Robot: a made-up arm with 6 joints.
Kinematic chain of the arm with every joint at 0, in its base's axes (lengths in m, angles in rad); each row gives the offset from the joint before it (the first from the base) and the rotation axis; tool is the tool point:
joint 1: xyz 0 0 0.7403 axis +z
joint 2: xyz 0.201 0 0 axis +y
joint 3: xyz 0 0 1.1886 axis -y
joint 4: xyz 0 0 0.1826 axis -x
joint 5: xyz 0.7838 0 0 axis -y
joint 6: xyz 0.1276 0 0 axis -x
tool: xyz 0 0 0
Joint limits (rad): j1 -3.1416..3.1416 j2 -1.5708..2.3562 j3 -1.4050..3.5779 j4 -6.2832..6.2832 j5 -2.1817..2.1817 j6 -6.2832..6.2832
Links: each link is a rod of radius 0.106 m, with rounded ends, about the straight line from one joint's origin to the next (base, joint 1, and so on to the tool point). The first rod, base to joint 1, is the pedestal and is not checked.
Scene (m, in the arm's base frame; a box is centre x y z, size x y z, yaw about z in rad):
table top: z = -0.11
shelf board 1: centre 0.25 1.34 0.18 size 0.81 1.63 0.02 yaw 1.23
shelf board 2: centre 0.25 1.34 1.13 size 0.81 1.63 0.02 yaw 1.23
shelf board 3: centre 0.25 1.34 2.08 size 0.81 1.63 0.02 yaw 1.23
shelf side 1: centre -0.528 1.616 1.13 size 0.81 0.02 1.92 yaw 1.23
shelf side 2: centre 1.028 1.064 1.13 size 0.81 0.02 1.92 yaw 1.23
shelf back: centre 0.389 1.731 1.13 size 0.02 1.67 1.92 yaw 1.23
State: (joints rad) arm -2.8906 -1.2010 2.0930 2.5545 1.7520 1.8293
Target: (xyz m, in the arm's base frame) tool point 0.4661 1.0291 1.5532
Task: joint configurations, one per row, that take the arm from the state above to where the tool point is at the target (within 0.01 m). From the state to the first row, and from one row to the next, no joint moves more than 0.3 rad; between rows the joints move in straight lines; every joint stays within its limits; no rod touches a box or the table.
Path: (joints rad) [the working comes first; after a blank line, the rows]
Joints at the target: -1.9430 -0.5487 2.7576 2.6030 1.9834 1.8293
Straight joint move there: touches shelf board 2, shelf side 2.

1: -2.8393 -1.0766 2.3623 2.3305 1.7507 1.7603
2: -2.7879 -0.9523 2.6316 2.1065 1.7493 1.6913
3: -2.7366 -0.8279 2.9009 1.8825 1.7480 1.6223
4: -2.6852 -0.7035 3.1702 1.6585 1.7466 1.5533
5: -2.6339 -0.5791 3.4396 1.4344 1.7453 1.4844
6: -2.4670 -0.4795 3.4172 1.7165 1.8336 1.5706
7: -2.3000 -0.3798 3.3948 1.9986 1.9220 1.6568
8: -2.1331 -0.2801 3.3724 2.2807 2.0103 1.7431
9: -1.9662 -0.1804 3.3501 2.5628 2.0987 1.8293
10: -1.9546 -0.3645 3.0538 2.5829 2.0410 1.8293
11: -1.9430 -0.5487 2.7576 2.6030 1.9834 1.8293

